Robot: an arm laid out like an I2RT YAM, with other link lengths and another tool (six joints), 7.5 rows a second.
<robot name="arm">
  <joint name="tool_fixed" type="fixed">
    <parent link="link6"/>
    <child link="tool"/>
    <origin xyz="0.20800 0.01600 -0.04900" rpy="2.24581 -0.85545 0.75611"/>
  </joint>
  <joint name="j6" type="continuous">
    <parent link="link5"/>
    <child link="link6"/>
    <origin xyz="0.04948 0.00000 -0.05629" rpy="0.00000 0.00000 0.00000"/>
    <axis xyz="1 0 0"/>
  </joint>
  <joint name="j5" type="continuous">
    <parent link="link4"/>
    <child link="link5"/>
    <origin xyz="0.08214 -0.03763 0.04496" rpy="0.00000 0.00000 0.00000"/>
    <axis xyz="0 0 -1"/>
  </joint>
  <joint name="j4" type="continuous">
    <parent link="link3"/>
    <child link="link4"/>
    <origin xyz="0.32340 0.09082 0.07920" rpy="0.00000 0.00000 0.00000"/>
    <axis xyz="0 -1 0"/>
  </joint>
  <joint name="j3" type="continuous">
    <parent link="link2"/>
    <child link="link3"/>
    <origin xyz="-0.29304 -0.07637 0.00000" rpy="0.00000 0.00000 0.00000"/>
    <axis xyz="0 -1 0"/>
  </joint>
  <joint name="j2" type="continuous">
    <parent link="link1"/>
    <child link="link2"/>
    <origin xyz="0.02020 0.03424 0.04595" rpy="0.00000 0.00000 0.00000"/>
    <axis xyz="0 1 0"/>
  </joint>
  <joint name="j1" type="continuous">
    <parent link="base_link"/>
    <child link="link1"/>
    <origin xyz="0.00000 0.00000 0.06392" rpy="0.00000 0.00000 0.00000"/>
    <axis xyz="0 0 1"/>
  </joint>
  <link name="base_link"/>
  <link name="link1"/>
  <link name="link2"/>
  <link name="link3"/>
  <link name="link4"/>
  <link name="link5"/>
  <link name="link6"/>
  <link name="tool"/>
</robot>
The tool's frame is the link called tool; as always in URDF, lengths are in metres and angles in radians. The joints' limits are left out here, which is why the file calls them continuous.
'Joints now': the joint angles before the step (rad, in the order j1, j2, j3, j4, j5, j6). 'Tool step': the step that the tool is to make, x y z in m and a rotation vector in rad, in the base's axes. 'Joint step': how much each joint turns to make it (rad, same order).
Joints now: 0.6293, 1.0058, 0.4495, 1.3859, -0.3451, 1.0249
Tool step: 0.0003, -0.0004, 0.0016, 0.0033, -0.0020, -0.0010
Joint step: -0.0004, 0.0022, 0.0030, 0.0030, 0.0015, 0.0006
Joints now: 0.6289, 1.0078, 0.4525, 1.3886, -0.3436, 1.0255
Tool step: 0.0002, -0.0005, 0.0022, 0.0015, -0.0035, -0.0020
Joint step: -0.0014, -0.0007, 0.0044, -0.0017, -0.0002, -0.0011
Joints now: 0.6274, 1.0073, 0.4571, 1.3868, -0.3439, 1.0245
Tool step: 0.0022, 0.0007, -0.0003, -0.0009, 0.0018, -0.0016
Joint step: -0.0017, 0.0076, 0.0042, 0.0016, 0.0002, 0.0003
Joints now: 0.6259, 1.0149, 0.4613, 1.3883, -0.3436, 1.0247
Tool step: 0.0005, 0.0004, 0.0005, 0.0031, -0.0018, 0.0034
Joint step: -0.0011, 0.0102, 0.0036, 0.0114, -0.0019, 0.0046
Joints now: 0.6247, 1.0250, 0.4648, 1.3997, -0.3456, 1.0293
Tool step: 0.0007, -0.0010, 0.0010, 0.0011, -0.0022, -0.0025
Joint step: -0.0036, -0.0001, 0.0015, 0.0010, -0.0010, 0.0006
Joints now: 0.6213, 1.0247, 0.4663, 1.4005, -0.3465, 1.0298
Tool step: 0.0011, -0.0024, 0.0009, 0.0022, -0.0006, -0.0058
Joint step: -0.0058, -0.0052, -0.0018, -0.0013, 0.0010, 0.0011
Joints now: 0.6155, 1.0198, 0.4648, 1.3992, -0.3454, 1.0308
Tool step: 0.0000, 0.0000, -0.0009, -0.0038, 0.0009, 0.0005
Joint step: -0.0020, -0.0031, -0.0013, -0.0046, -0.0036, 0.0002
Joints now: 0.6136, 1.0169, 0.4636, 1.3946, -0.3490, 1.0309
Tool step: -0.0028, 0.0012, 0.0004, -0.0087, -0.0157, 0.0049
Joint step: -0.0031, 0.0015, 0.0039, 0.0036, -0.0174, -0.0051
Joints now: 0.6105, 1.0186, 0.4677, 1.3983, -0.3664, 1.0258
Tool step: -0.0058, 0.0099, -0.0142, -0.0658, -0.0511, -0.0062
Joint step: -0.0014, 0.0001, -0.0046, -0.0159, -0.0586, -0.0642
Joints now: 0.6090, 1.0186, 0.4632, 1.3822, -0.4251, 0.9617
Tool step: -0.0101, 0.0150, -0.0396, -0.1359, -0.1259, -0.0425
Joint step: 0.0000, -0.0122, -0.0394, -0.0292, -0.1021, -0.1783
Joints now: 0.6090, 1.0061, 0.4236, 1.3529, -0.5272, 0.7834
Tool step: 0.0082, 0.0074, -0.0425, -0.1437, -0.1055, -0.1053
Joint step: -0.0001, -0.0556, -0.0410, -0.1345, -0.0367, -0.2384
